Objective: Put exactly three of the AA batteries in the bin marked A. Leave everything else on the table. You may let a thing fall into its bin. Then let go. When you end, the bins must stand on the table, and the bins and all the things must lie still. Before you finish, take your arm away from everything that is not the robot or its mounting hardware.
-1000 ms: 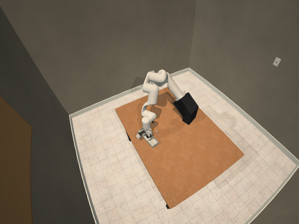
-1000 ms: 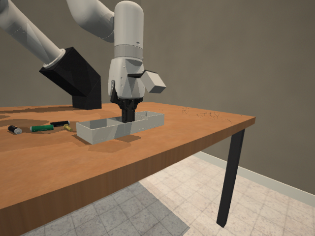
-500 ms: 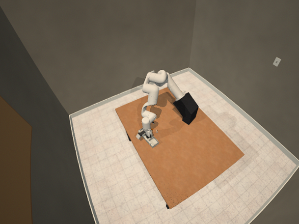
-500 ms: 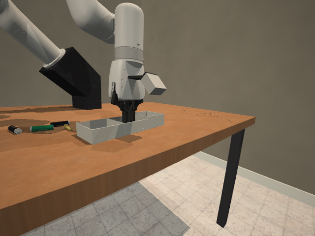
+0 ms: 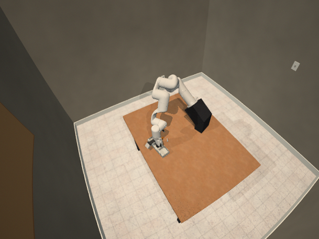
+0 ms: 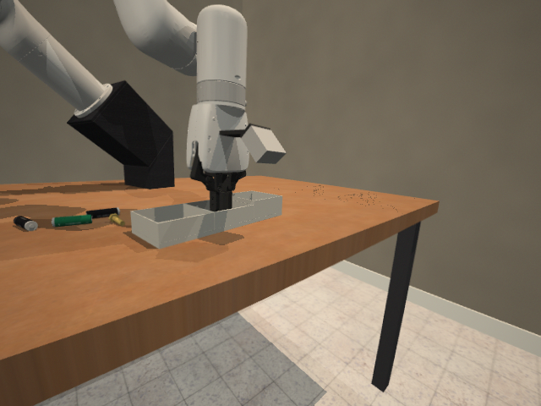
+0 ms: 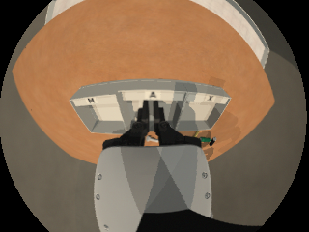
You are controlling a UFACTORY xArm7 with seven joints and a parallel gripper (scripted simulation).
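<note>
Right now my hand is 2 cm above the three-compartment bin. Round my hand: yellow piece (12 cm to the right, 12 cm behind, 3 cm below); then orange battery (9 cm behind, 5 cm to the right, 3 cm below); then pale piece (12 cm behind, 3 cm below, 1 cm to the left).
</note>
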